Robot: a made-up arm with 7 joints. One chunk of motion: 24 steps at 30 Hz.
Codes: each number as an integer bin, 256 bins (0 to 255) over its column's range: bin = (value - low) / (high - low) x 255, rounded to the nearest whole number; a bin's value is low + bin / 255 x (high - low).
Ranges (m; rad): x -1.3..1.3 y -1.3..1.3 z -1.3..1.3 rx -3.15..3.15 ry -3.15..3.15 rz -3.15..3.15
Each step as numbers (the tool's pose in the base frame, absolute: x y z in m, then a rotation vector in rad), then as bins.
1 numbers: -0.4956 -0.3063 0.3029 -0.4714 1.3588 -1.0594
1 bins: 79 97 157 108 182 85
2 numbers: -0.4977 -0.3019 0.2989 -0.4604 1.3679 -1.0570
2 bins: 79 98 157 109 183 85
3 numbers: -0.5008 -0.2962 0.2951 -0.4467 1.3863 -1.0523
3 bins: 78 98 156 109 184 85
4 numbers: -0.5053 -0.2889 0.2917 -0.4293 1.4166 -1.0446
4 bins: 78 99 156 110 185 85
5 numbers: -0.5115 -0.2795 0.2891 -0.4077 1.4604 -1.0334
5 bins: 77 100 156 111 187 86
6 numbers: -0.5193 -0.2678 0.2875 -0.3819 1.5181 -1.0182
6 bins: 77 101 156 112 189 86
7 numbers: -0.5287 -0.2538 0.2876 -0.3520 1.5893 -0.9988
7 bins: 76 103 156 113 192 87
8 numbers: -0.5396 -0.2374 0.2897 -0.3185 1.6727 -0.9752
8 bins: 75 104 156 115 195 88
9 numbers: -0.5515 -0.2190 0.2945 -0.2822 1.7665 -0.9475
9 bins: 73 106 156 116 199 89
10 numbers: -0.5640 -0.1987 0.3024 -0.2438 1.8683 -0.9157
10 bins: 72 108 157 118 203 90
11 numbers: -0.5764 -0.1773 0.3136 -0.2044 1.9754 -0.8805
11 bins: 71 110 158 119 207 92
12 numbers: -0.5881 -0.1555 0.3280 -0.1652 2.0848 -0.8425
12 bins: 70 112 160 121 212 93
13 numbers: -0.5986 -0.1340 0.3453 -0.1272 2.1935 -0.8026
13 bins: 69 114 161 122 216 95
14 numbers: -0.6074 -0.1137 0.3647 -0.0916 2.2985 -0.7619
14 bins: 68 116 163 124 221 97
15 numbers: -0.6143 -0.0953 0.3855 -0.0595 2.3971 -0.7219
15 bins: 67 118 165 125 225 98
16 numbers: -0.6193 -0.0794 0.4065 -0.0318 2.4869 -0.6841
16 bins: 67 120 167 126 228 100
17 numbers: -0.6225 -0.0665 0.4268 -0.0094 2.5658 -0.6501
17 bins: 66 121 169 127 231 101
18 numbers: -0.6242 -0.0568 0.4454 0.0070 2.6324 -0.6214
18 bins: 66 122 171 128 234 102
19 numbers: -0.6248 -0.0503 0.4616 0.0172 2.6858 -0.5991
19 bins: 66 123 173 128 236 103
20 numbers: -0.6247 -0.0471 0.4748 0.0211 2.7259 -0.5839
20 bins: 66 123 174 128 238 104
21 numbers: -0.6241 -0.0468 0.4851 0.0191 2.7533 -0.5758
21 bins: 66 123 175 128 239 104
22 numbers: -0.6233 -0.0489 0.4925 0.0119 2.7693 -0.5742
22 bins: 66 123 176 128 240 104
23 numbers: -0.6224 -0.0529 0.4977 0.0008 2.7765 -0.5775
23 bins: 66 122 176 128 240 104
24 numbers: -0.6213 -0.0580 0.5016 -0.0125 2.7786 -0.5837
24 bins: 67 122 177 127 240 104
